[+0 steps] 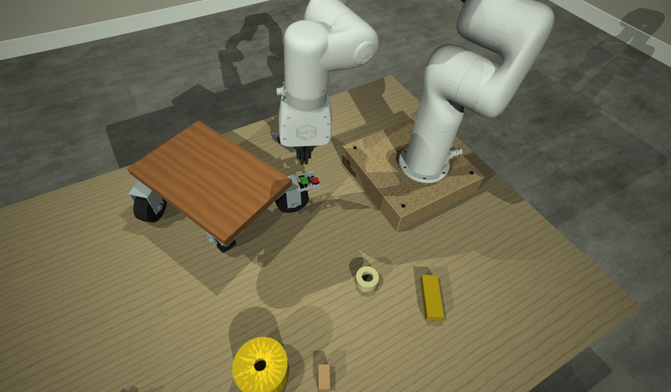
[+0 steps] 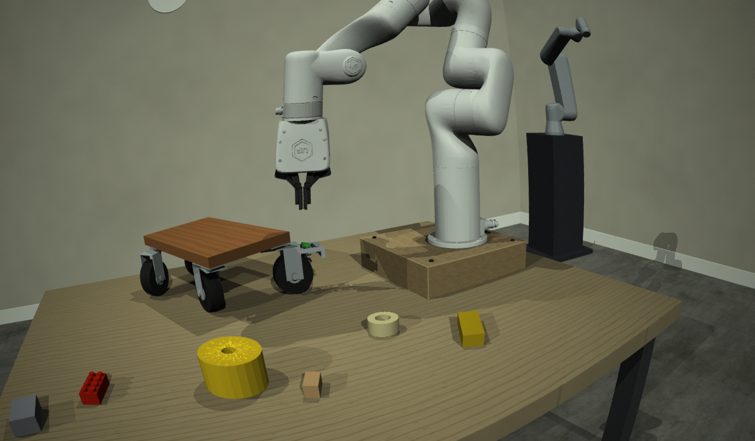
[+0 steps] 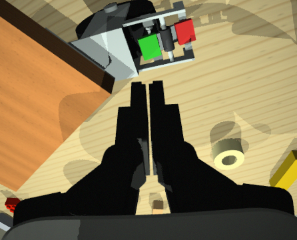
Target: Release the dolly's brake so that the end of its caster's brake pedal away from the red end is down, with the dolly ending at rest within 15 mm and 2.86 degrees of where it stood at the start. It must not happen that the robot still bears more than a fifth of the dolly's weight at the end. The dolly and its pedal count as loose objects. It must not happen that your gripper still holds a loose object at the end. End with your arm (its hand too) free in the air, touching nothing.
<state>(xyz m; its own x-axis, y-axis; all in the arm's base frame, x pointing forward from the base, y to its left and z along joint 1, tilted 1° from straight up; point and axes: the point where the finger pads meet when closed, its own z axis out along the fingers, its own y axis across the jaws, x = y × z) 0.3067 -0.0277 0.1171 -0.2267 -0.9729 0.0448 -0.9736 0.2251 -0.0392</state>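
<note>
Now: the brake pedal 10 mm behind my hand and 100 mm below it. Round my hand: cream ring (60 mm behind, 240 mm to the left, 170 mm below); grey bar (10 mm behind, 220 mm to the right, 170 mm below); yellow bar (170 mm behind, 330 mm to the left, 170 mm below).
</note>
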